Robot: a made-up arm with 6 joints.
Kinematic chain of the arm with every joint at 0, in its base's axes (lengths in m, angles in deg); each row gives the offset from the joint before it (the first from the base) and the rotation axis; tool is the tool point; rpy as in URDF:
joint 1: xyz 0 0 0.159 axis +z
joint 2: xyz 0 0 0 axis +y
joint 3: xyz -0.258 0 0.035 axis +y
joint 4: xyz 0.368 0 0.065 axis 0.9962 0 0.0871
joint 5: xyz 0 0 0 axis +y
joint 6: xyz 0.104 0 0.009 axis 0.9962 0 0.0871
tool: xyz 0 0 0 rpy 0 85 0
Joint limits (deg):
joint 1: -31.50..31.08
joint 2: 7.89..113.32
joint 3: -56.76..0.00
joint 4: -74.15..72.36
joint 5: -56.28..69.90
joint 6: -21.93..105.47
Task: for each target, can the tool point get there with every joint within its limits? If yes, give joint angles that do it. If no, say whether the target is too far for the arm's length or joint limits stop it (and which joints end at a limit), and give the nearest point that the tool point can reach.
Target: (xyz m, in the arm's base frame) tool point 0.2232 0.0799 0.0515
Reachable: yes | joints 19.65 65.30 -10.26 0.51 11.92 -1.95
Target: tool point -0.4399 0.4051 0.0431
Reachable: no: joint limits stop it (at a limit: joint 1, joint 2, joint 3, joint 5) | nearest point -0.0435 0.0812 -0.0049 | short by 0.514 m
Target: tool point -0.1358 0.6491 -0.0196
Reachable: no: joint limits stop it (at a limit: joint 1, joint 2, joint 4, joint 5) | nearest point 0.1387 0.1927 -0.0173 | short by 0.533 m
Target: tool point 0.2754 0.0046 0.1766
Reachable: yes | joints -5.21 50.75 -21.71 29.55 35.08 62.09
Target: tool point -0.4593 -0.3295 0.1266
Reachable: no: joint limits stop it (at a limit: joint 1, joint 2, joint 3, joint 5) | nearest point -0.0517 -0.0690 -0.0007 | short by 0.500 m
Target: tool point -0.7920 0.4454 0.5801
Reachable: no: too far | nearest point -0.0831 0.0467 0.6230 | short by 0.814 m
